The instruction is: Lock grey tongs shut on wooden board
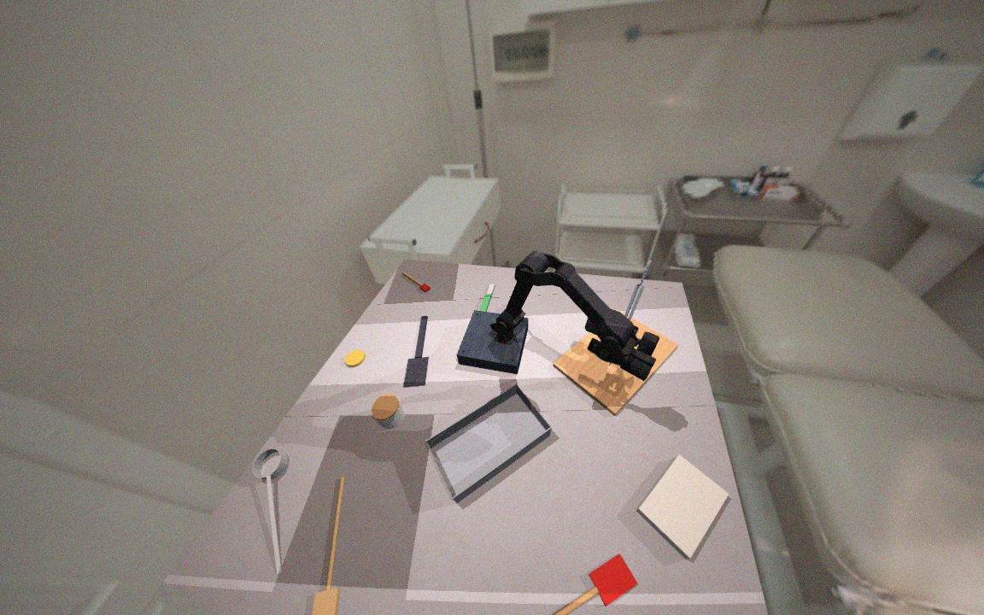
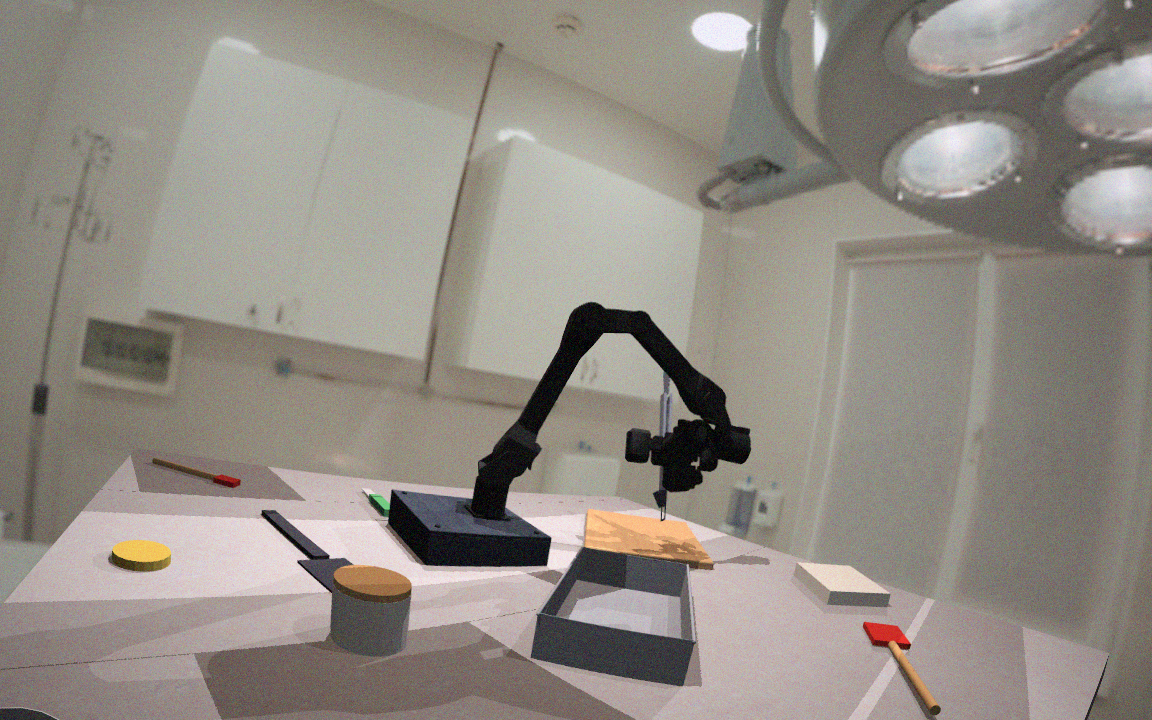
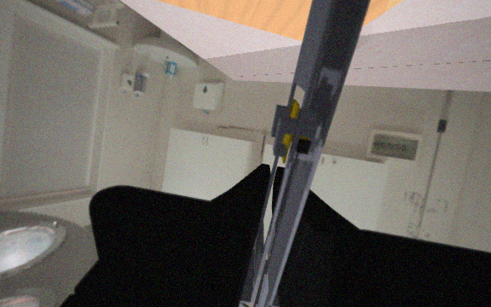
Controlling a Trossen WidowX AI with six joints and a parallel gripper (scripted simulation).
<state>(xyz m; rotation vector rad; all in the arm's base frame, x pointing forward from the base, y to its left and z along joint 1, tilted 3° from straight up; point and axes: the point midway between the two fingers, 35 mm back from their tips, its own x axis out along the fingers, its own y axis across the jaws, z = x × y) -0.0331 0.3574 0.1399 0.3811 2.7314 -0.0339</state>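
Right now the wooden board is 17 cm below my gripper tip. The rest, counted from my gripper tip: red-headed spatula: 63 cm ahead, 17 cm below; roasting tin: 40 cm ahead, 30 cm to the right, 15 cm below; beige block: 39 cm ahead, 18 cm to the left, 16 cm below.
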